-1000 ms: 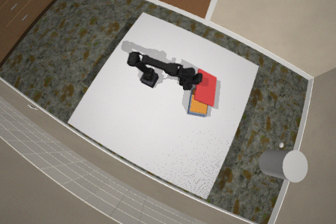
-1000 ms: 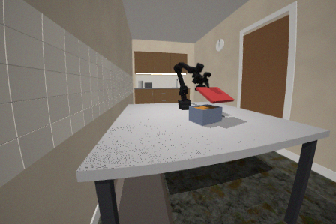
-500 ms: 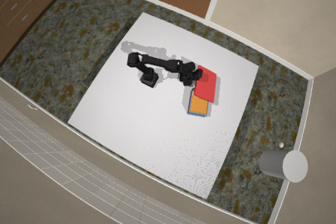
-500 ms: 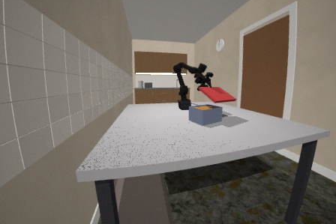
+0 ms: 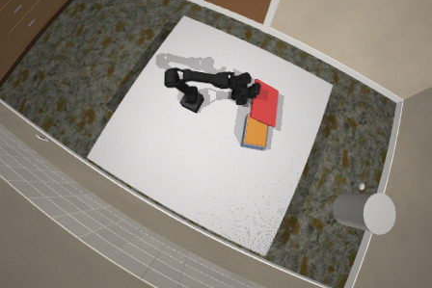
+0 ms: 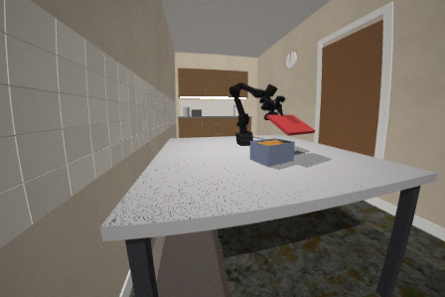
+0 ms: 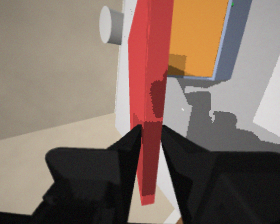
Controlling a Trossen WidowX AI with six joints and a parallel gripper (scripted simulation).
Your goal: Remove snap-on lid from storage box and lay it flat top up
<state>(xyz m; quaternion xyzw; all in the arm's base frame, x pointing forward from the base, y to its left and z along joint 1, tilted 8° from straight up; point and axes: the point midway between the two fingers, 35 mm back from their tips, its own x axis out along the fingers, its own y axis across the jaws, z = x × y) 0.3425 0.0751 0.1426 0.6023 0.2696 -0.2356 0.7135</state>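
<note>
My gripper is now 100 mm short of the red lid, 10 mm to the right of it and 60 mm above it. Round my hand: storage box (100 mm ahead, 130 mm to the right, 210 mm below).
</note>
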